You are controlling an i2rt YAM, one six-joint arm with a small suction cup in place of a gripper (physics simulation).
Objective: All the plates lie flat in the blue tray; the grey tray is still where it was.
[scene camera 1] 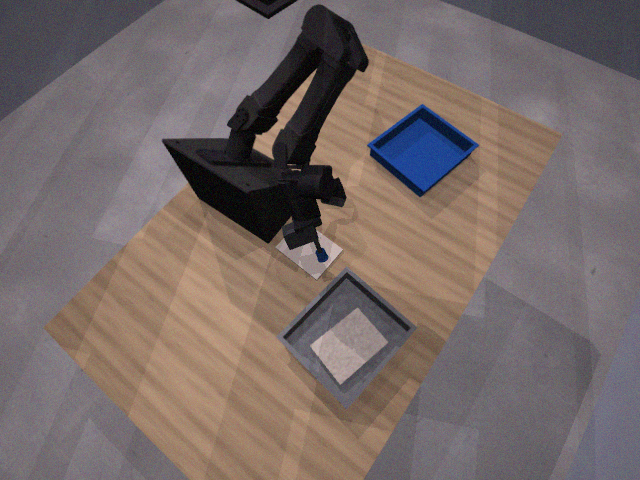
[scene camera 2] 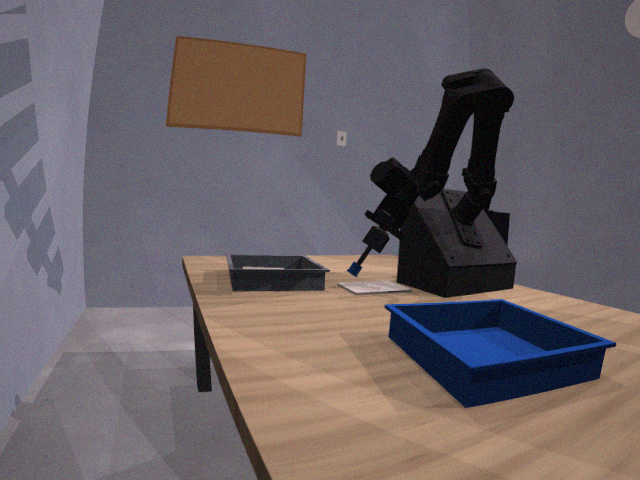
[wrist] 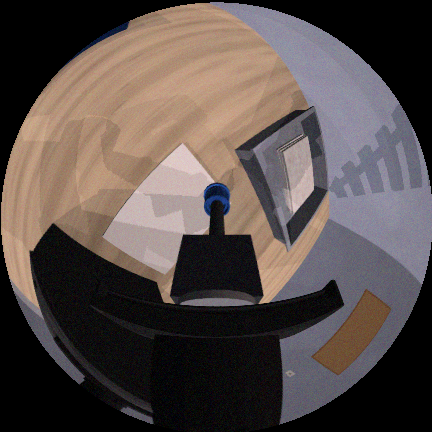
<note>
The suction cup (scene camera 1: 322,257) holds nothing. The cup is 21 cm from the middle of a grey tray (scene camera 1: 347,291), level with it. On the table rests a blue tray (scene camera 2: 481,352).
The blue tray is seen too in scene camera 1 (scene camera 1: 422,148). The grey tray shows as well in scene camera 2 (scene camera 2: 300,273) and in the wrist view (wrist: 257,155). The suction cup shows as well in scene camera 2 (scene camera 2: 354,269) and in the wrist view (wrist: 216,189).
</note>
